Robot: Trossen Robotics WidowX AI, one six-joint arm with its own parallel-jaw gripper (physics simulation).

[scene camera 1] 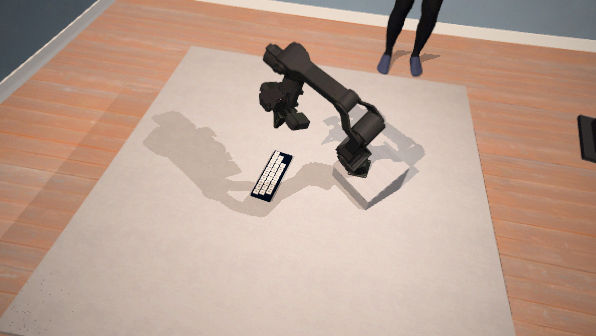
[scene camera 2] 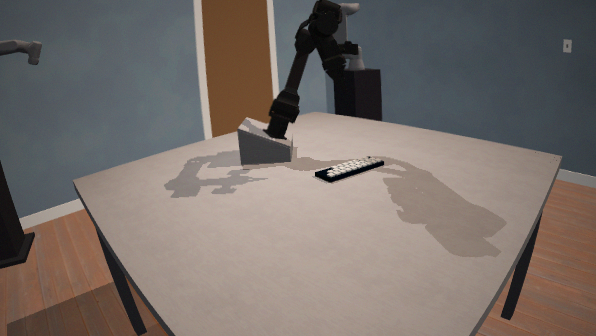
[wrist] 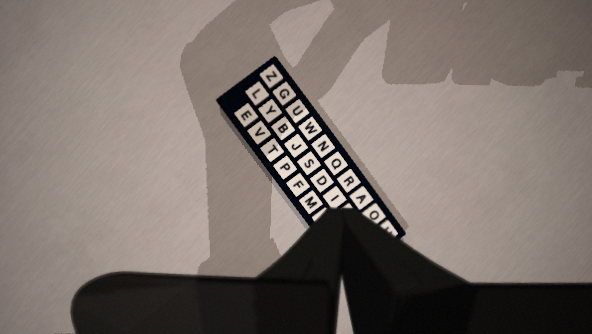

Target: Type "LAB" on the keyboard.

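The keyboard lies flat on the table, dark with white letter keys. In the wrist view it runs diagonally; the L key is near its upper left end, the B key a little lower, and the A key near the lower right end. My gripper is shut and empty, held above the table and apart from the keyboard. In the wrist view its fingertips cover keys at the lower end, near the I key. In scene camera 2 the fingertips are too dark to tell.
The grey table bears a wedge-shaped block under my arm's base, beside the keyboard. Arm shadows cross the table. A person's legs stand beyond the far edge. A dark pedestal stands behind the table.
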